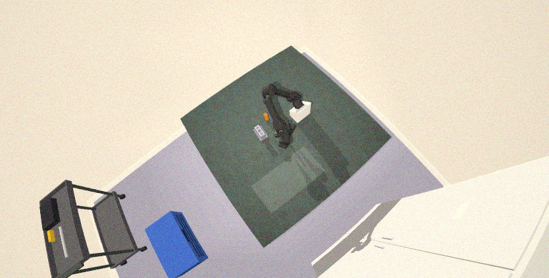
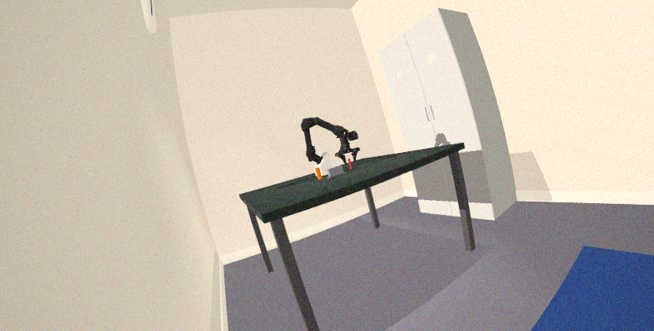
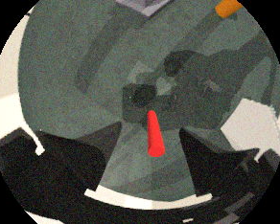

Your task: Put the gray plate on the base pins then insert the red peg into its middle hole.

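The red peg is right at my gripper tip. Round my gripper tip: orange cylinder 26 cm to the right; gray plate 19 cm to the right, 12 cm ahead.
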